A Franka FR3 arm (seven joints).
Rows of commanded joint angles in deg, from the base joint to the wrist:
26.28, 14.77, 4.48, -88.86, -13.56, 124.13, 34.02
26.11, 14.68, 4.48, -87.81, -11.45, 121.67, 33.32
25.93, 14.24, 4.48, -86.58, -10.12, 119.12, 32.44
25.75, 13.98, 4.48, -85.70, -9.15, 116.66, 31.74
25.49, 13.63, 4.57, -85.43, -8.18, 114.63, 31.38
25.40, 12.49, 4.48, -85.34, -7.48, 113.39, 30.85
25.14, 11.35, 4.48, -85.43, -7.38, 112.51, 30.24
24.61, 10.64, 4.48, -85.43, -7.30, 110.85, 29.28
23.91, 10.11, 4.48, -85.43, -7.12, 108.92, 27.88
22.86, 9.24, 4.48, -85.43, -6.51, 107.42, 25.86
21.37, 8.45, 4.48, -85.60, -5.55, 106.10, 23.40
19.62, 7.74, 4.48, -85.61, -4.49, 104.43, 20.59
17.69, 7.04, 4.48, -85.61, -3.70, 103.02, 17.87
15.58, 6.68, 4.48, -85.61, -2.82, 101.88, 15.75
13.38, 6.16, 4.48, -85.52, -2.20, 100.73, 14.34
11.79, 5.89, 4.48, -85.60, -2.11, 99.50, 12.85
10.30, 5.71, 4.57, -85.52, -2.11, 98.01, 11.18
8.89, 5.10, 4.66, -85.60, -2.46, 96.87, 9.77
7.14, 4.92, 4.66, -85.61, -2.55, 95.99, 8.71
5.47, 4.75, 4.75, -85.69, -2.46, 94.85, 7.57
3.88, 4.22, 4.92, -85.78, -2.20, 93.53, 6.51
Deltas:
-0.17, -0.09, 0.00, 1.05, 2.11, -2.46, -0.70
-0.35, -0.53, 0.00, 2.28, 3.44, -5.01, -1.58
-0.53, -0.79, 0.00, 3.16, 4.41, -7.47, -2.28
-0.79, -1.14, 0.09, 3.43, 5.38, -9.50, -2.64
-0.88, -2.28, 0.00, 3.52, 6.08, -10.74, -3.17
-1.14, -3.42, 0.00, 3.43, 6.18, -11.62, -3.78
-1.67, -4.13, 0.00, 3.43, 6.26, -13.28, -4.74
-2.37, -4.66, 0.00, 3.43, 6.44, -15.21, -6.14
-3.42, -5.53, 0.00, 3.43, 7.05, -16.71, -8.16
-4.91, -6.32, 0.00, 3.26, 8.01, -18.03, -10.62
-6.66, -7.03, 0.00, 3.25, 9.07, -19.70, -13.43
-8.59, -7.73, 0.00, 3.25, 9.86, -21.11, -16.15
-10.70, -8.09, 0.00, 3.25, 10.74, -22.25, -18.27
-12.90, -8.61, 0.00, 3.34, 11.36, -23.40, -19.68
-14.49, -8.88, 0.00, 3.26, 11.45, -24.63, -21.17
-15.98, -9.06, 0.09, 3.34, 11.45, -26.12, -22.84
-17.39, -9.67, 0.18, 3.26, 11.10, -27.26, -24.25
-19.14, -9.85, 0.18, 3.25, 11.01, -28.14, -25.31
-20.81, -10.02, 0.27, 3.17, 11.10, -29.28, -26.45
-22.40, -10.55, 0.44, 3.08, 11.36, -30.60, -27.51

